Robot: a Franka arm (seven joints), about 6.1 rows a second.
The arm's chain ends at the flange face. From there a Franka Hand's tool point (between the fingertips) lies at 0.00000 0.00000 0.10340 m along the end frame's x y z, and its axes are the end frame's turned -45 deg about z.
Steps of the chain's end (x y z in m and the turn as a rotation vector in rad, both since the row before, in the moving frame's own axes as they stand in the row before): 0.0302 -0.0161 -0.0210 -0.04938 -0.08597 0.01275; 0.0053 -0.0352 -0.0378 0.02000 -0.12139 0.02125; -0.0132 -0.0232 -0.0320 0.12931 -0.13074 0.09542; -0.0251 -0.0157 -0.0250 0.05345 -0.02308 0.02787; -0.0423 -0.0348 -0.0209 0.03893 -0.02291 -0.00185
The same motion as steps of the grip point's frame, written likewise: 0.0229 0.0072 -0.0215 0.02587 -0.09571 0.01275; 0.0214 -0.0315 -0.0386 0.09998 -0.07169 0.02125; 0.0079 -0.0446 -0.0337 0.18388 -0.00101 0.09542; -0.0043 -0.0344 -0.0252 0.05411 0.02147 0.02787; -0.0041 -0.0590 -0.0210 0.04373 0.01133 -0.00185
